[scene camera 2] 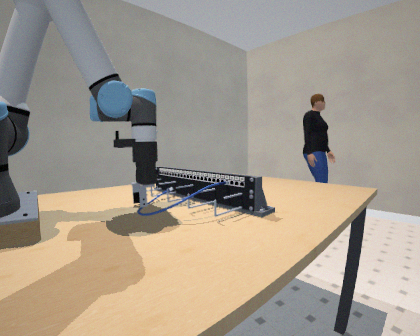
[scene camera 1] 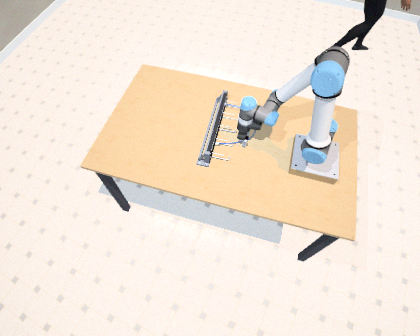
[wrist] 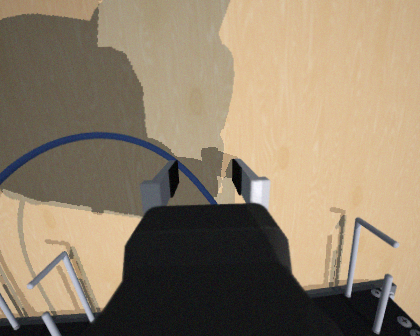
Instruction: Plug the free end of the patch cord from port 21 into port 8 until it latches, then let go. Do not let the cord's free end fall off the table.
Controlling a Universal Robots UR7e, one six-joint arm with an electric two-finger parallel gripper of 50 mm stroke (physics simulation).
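Places are measured from the arm's base along level axes (x ahead, y left, z up), in millimetres.
Pixels of known places: gripper, fingertip midpoint: (scene camera 2: 140, 204) (scene camera 1: 244, 142) (wrist: 205, 170).
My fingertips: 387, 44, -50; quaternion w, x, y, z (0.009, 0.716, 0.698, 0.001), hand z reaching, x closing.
Ahead of a thing's pixels: the offset from my fingertips to its middle, as dx, dy, dz. "*": to the spot under its first point. Level surfaces: height alone.
The blue patch cord (scene camera 1: 230, 144) (scene camera 2: 145, 215) (wrist: 100, 135) runs from a port near the near end of the patch panel @[+157, -41, +45] (scene camera 1: 215, 127) (scene camera 2: 259, 194) (wrist: 345, 311) in scene camera 2. It loops low over the table and back toward the panel. Its pale free plug @[* +151, +66, +20] (scene camera 2: 171, 189) appears in front of the panel, among the wire bars; it is too small to tell whether it rests on one. My gripper (scene camera 1: 244, 143) (scene camera 2: 139, 195) (wrist: 205, 170) is open, pointing down beside the panel, low over the table. In the wrist view the cord crosses between the fingers, held by neither. The gripper body hides the plug there.
Metal wire bars (scene camera 2: 216, 207) (wrist: 352, 257) stick out from the panel front toward the gripper. The arm base (scene camera 1: 315, 157) stands on the table @[dz -5] (scene camera 1: 165, 145) (scene camera 2: 295, 225). A person (scene camera 2: 316, 135) stands beyond the table.
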